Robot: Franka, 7 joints.
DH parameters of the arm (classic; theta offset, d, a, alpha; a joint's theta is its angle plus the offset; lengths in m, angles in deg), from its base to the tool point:
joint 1: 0 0.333 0 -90
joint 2: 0 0 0 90
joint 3: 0 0.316 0.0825 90
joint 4: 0 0 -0.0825 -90
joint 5: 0 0.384 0 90
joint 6: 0 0 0.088 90
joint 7: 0 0.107 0 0
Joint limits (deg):
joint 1: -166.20..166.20
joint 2: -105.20..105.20
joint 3: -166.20..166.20
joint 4: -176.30..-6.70
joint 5: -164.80..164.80
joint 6: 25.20..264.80
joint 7: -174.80..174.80
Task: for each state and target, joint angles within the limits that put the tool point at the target. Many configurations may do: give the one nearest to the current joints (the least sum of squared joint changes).
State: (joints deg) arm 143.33 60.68 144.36 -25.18 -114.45 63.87 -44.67
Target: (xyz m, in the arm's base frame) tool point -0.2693 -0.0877 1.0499
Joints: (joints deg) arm 148.85 28.58 156.76 -40.21 -111.25 63.68 -44.67
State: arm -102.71 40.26 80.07 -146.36 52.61 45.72 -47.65
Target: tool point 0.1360 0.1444 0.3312
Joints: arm -84.67 33.81 90.85 -169.24 50.03 55.65 -47.65
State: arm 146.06 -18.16 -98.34 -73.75 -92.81 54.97 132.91
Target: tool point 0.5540 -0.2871 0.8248
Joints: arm 126.23 -31.44 -109.59 -46.69 -105.49 81.32 132.91
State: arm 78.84 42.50 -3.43 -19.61 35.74 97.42 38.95
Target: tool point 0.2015 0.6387 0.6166
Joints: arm 71.03 36.11 -7.70 -38.26 29.97 64.96 38.95
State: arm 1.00 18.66 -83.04 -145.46 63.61 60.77 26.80
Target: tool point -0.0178 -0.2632 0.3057
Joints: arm -12.75 15.79 -103.78 -153.73 51.28 43.77 26.80
